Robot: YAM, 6 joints.
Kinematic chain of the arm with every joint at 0, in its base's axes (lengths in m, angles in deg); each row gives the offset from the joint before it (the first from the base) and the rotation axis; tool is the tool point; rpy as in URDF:
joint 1: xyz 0 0 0.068 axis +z
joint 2: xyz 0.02 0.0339 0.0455 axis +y
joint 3: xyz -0.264 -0.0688 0 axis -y
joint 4: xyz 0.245 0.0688 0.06 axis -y
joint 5: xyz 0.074 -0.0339 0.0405 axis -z
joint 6: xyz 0.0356 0 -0.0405 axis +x
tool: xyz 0 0 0 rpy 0 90 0
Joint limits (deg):
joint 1: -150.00..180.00
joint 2: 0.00..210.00
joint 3: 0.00..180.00
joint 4: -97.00..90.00
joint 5: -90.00..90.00
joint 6: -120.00..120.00
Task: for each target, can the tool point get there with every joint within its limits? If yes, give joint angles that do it. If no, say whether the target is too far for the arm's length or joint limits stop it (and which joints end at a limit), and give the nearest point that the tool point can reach.
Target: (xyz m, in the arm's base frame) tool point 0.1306 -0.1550 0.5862
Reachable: yes | joints -49.91 68.12 92.33 17.21 -0.20 -31.49
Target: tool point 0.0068 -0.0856 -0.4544
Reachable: no: joint limits stop it (at a limit: joint 2) | nearest point 0.0097 -0.1217 -0.3575 | short by 0.103 m
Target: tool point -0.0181 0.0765 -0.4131
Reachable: no: joint limits stop it (at a limit: joint 2) | nearest point -0.0243 0.1026 -0.3508 | short by 0.068 m
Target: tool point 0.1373 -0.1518 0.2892
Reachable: yes | joints -39.19 53.58 29.21 30.45 60.22 64.04
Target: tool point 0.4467 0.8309 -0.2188
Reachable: no: too far | nearest point 0.2883 0.5363 -0.0984 | short by 0.355 m
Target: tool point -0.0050 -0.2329 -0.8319
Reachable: no: too far | nearest point -0.0052 -0.2416 -0.3803 | short by 0.452 m
